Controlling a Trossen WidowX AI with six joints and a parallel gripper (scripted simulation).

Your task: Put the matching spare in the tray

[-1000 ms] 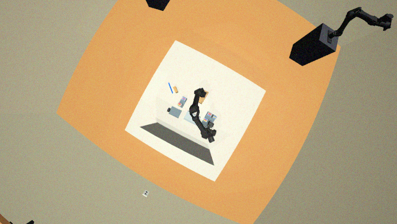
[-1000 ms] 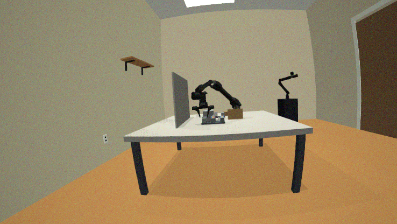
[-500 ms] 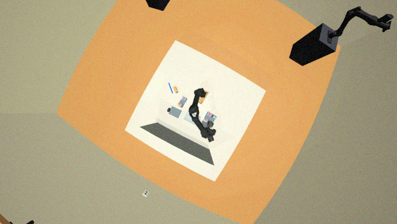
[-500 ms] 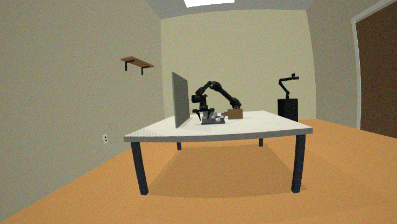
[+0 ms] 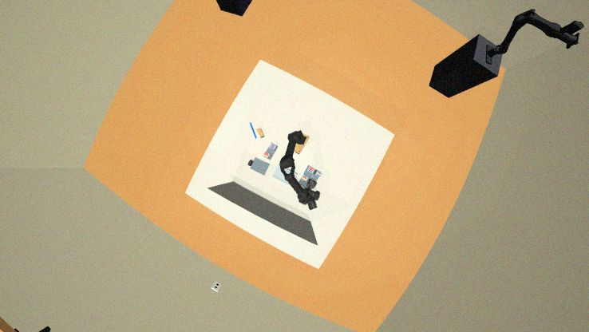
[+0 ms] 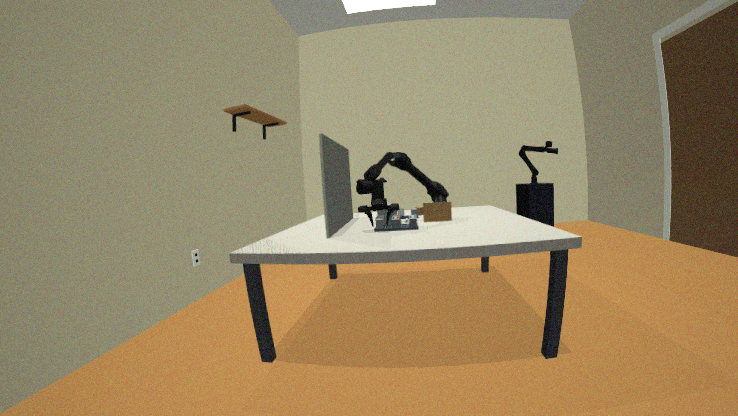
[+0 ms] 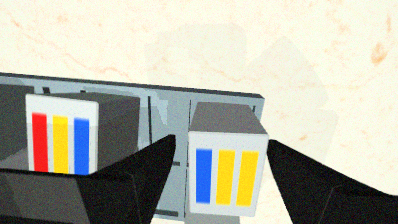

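My gripper tip is 2 cm below the grey spare block. The rest, counted from my gripper tip: pale blue-grey tray 41 cm to the right, 2 cm behind, 1 cm below; brown box 51 cm to the right, 26 cm behind, 1 cm above; tall grey panel 22 cm to the right, 21 cm above, 20 cm ahead.
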